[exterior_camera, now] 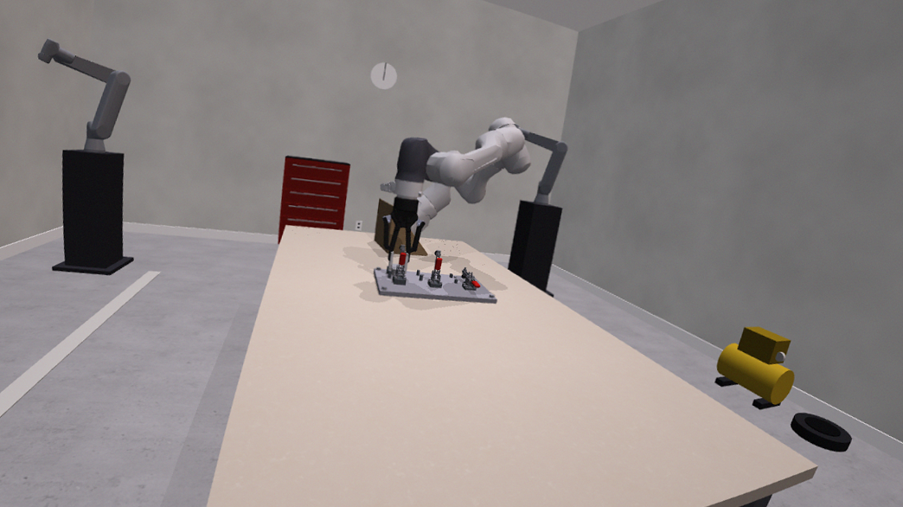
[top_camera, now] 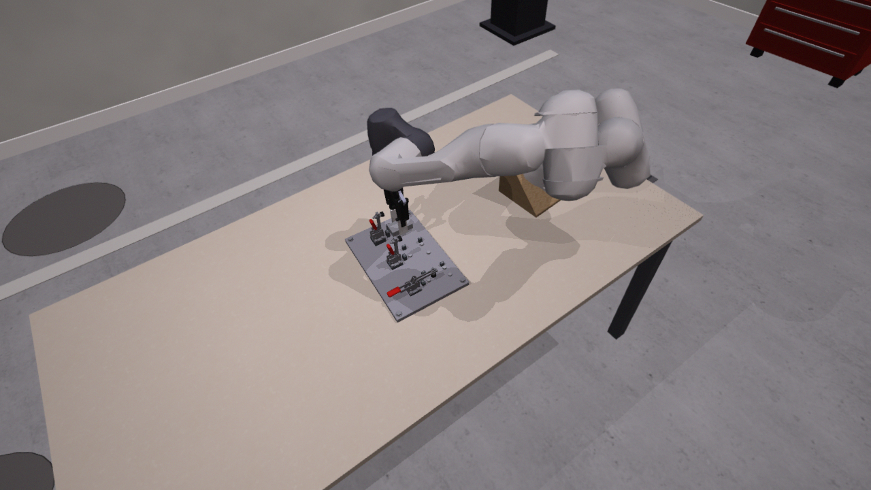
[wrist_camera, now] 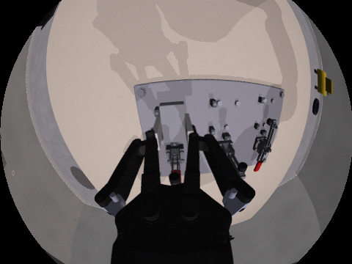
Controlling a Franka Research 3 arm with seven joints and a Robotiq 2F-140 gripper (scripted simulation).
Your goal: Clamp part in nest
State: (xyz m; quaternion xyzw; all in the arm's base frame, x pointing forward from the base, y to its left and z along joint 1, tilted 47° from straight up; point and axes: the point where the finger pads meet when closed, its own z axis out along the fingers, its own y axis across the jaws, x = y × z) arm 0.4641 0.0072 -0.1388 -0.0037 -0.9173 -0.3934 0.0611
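My hand is 30 mm above the part. From my hand the other things lie so: grey fixture plate 110 mm to the left, 50 mm below, 50 mm ahead.
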